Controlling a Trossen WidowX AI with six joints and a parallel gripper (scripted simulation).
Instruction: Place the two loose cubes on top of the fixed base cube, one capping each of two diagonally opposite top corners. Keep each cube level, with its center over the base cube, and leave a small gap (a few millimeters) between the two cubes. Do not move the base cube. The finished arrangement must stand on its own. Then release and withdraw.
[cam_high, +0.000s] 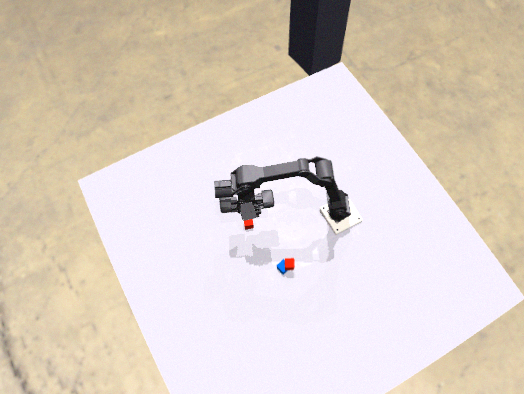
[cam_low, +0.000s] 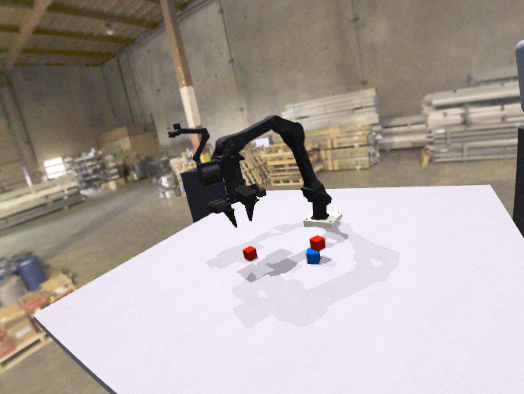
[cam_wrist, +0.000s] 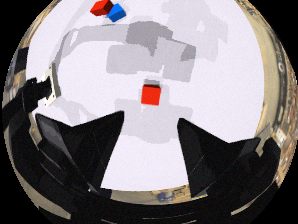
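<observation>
The red cube is 11 cm below my gripper tip. From my gripper tip the other things lie so: blue base cube: 22 cm to the left, 11 cm below, 1 cm behind.
</observation>
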